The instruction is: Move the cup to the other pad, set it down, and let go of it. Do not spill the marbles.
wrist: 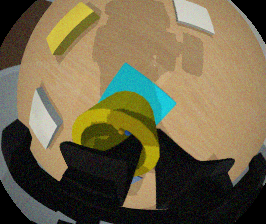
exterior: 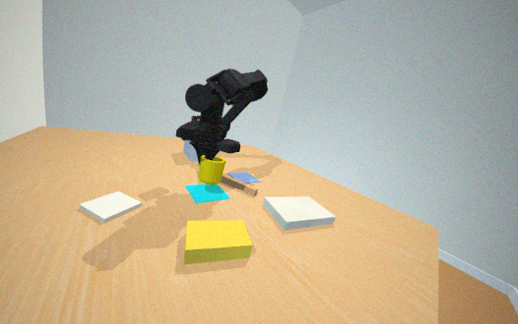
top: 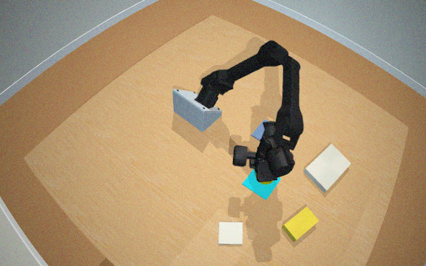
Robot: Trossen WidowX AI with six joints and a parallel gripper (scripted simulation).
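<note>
My gripper tip is 8 cm above the cyan pad, 3 cm short of it and 1 cm to the right of it. Also, from my gripper tip: small white slab 21 cm to the right, 6 cm below, 2 cm ahead; then yellow cup 2 cm ahead, 1 cm to the left; then pale blue pad 21 cm to the left, 8 cm below, 4 cm behind.
</note>
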